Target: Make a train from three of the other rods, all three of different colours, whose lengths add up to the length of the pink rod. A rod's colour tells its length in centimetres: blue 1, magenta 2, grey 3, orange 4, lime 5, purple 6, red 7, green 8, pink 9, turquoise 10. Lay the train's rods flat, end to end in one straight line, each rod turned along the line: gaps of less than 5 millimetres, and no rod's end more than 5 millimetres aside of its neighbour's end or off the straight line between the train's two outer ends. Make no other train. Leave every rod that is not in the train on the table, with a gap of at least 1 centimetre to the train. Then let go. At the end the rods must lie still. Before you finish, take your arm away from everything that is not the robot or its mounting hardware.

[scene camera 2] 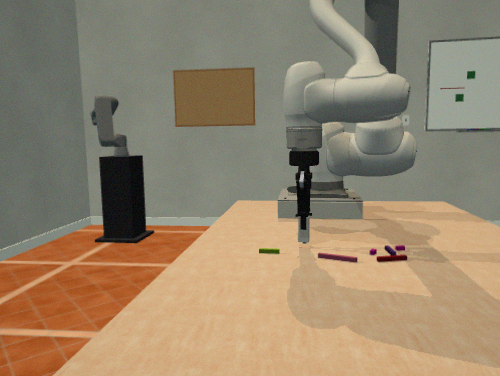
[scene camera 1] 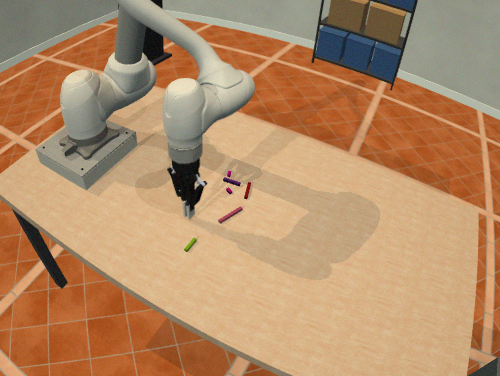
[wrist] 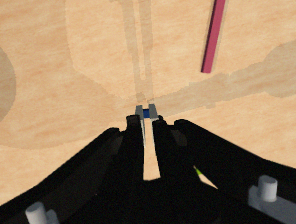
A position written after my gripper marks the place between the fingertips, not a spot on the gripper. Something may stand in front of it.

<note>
I see my gripper (scene camera 2: 303,241).
My gripper also shows in scene camera 1 (scene camera 1: 189,215) and in the wrist view (wrist: 146,114).
</note>
